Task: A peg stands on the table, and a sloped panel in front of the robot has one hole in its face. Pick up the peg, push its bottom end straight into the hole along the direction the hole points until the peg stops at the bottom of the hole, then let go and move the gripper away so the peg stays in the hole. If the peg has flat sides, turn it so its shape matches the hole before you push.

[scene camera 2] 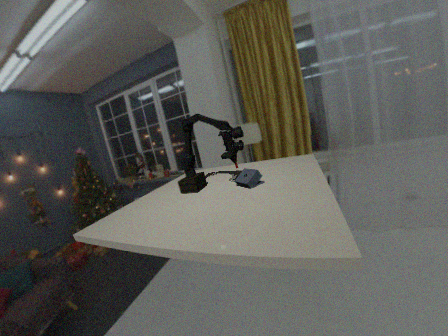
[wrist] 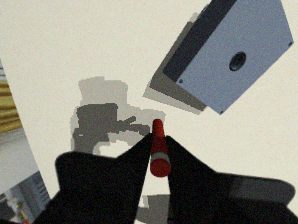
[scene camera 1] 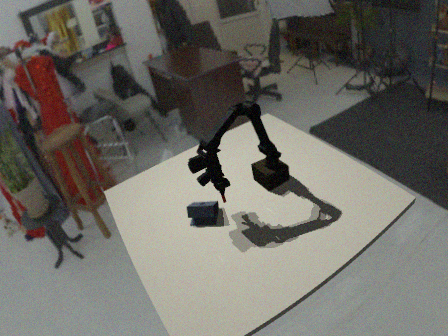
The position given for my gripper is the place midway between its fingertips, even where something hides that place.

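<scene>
A round red peg (wrist: 160,166) is held by my gripper (wrist: 158,138).
</scene>
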